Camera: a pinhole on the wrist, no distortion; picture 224 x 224 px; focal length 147.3 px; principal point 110.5 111.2 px. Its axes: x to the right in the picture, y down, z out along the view. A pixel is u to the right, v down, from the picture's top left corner.
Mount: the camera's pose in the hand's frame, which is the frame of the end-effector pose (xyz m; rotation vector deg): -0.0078 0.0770 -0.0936 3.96 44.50 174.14
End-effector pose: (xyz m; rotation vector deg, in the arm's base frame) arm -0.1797 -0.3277 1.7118 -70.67 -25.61 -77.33
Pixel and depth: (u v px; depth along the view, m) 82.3 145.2 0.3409
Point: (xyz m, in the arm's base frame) 0.0830 -0.1990 1.7923
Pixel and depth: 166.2 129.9 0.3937
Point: 0.0926 -0.0749 1.6080
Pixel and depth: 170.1 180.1 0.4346
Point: 0.0279 0.0568 1.6741
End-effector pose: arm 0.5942 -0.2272 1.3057 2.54 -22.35 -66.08
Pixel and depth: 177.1 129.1 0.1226
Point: 0.6755 -0.1207 1.3401
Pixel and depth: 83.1 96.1 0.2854
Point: 0.7790 -0.1572 1.5080
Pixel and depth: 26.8 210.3 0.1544
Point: 0.6476 -0.2669 1.4255
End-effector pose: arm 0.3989 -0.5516 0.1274 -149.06 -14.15 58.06
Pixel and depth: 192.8 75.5 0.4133
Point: 0.0946 -0.8966 -0.0292
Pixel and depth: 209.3 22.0 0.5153
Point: 0.0272 -1.1491 -0.0421
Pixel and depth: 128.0 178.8 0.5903
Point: -0.0123 -0.5428 -0.2707
